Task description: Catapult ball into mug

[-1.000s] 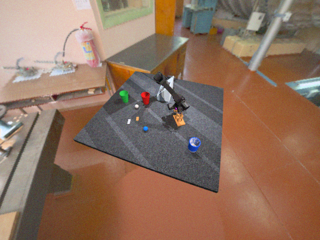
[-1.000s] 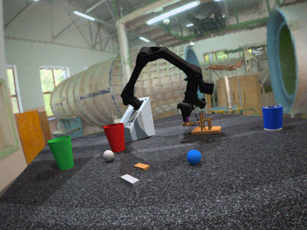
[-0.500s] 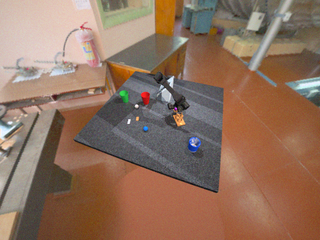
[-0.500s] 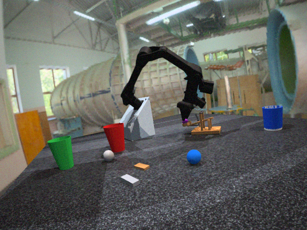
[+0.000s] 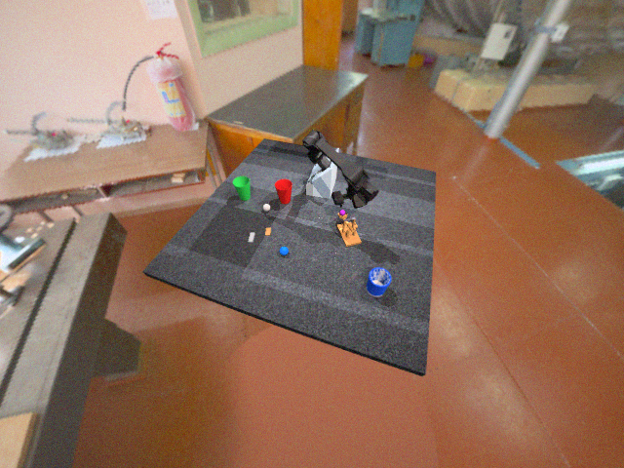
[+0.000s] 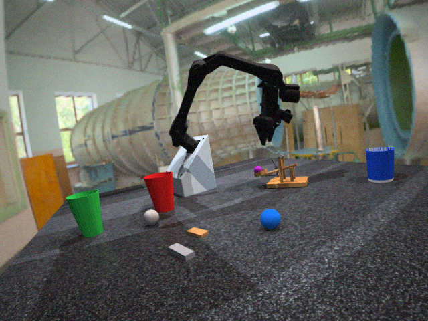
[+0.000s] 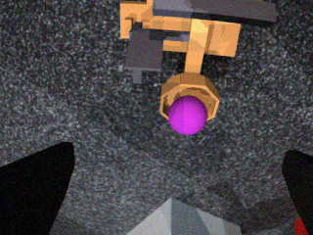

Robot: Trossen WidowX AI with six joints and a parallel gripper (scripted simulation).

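The purple ball is 90 mm below my gripper tip, 30 mm to the right of it and 30 mm behind it. From my gripper tip the other things lie so: blue ball 260 mm to the right, 260 mm ahead, 130 mm below; then blue mug 340 mm ahead, 190 mm to the left, 130 mm below; then catapult 100 mm below, 20 mm ahead, 10 mm to the left.
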